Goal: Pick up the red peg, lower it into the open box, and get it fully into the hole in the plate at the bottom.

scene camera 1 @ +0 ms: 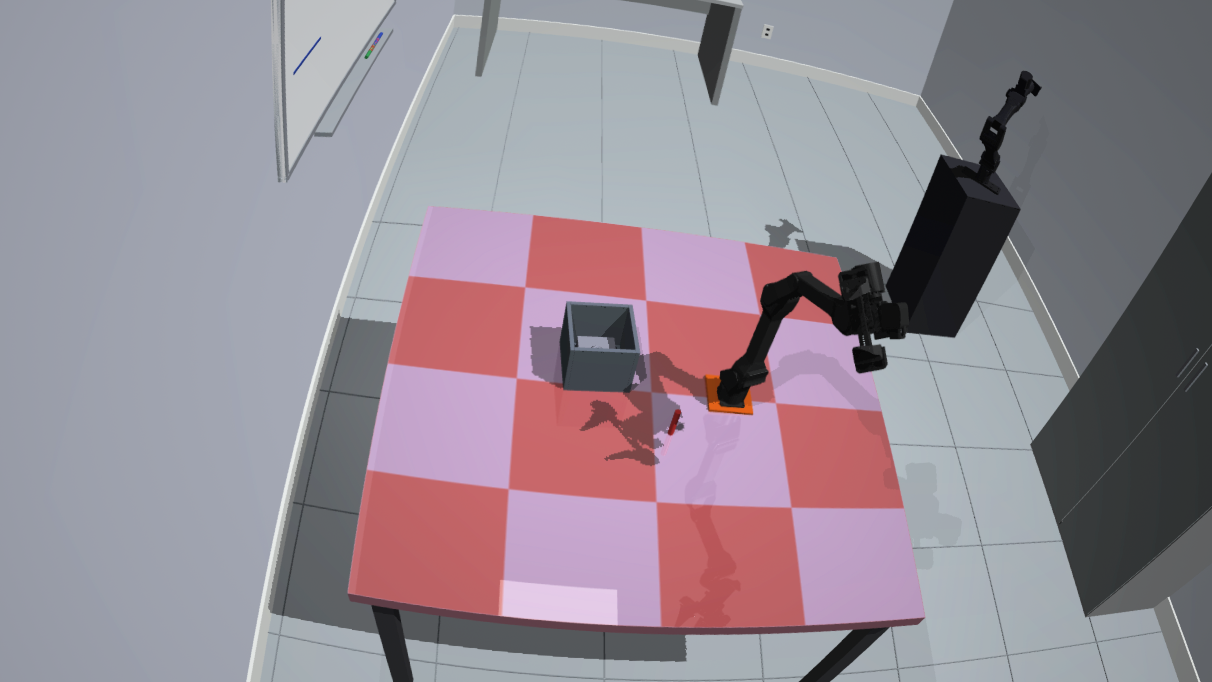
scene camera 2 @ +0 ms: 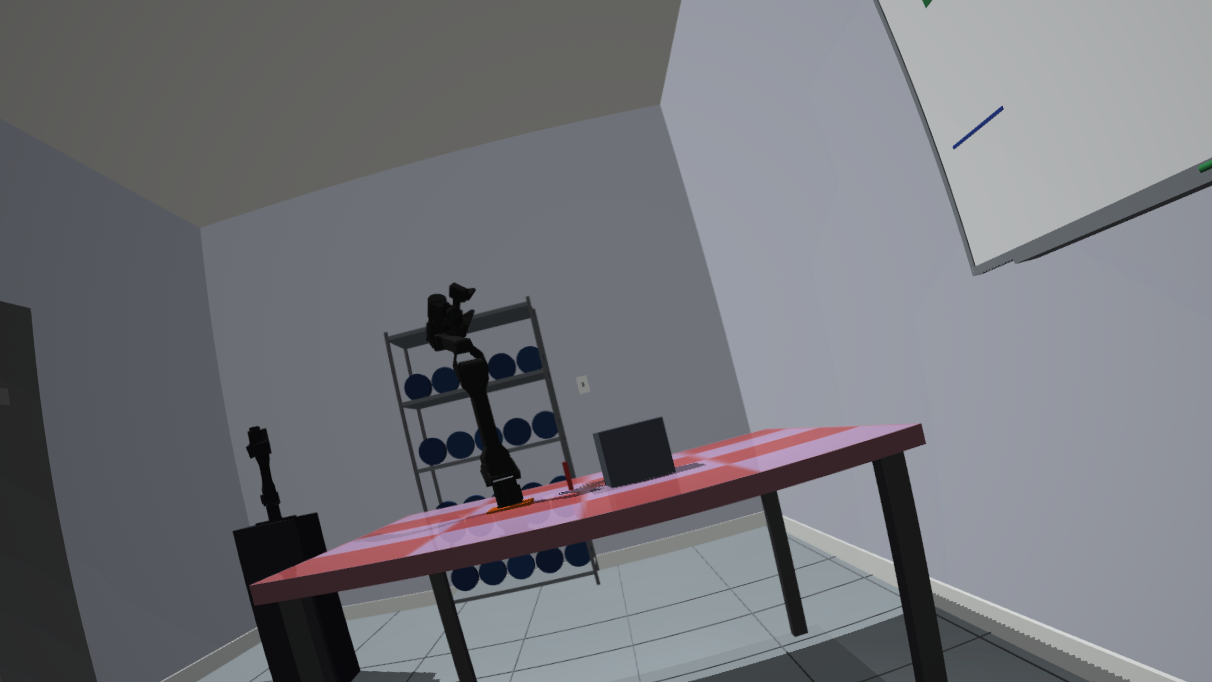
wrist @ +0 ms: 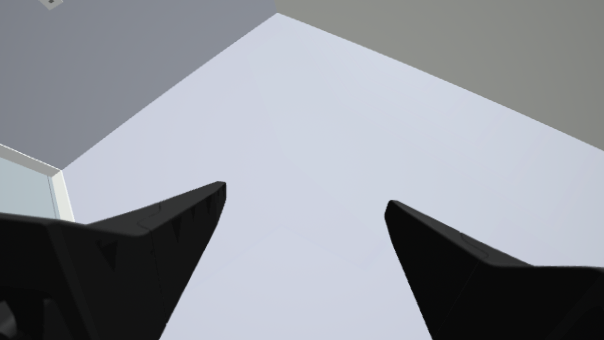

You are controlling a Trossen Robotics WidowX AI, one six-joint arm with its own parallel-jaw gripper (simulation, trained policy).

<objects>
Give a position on a grey box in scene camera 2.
628,454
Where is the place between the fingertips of my gripper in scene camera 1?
851,324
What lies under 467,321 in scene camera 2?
My gripper.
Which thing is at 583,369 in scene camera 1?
A grey box.
</objects>
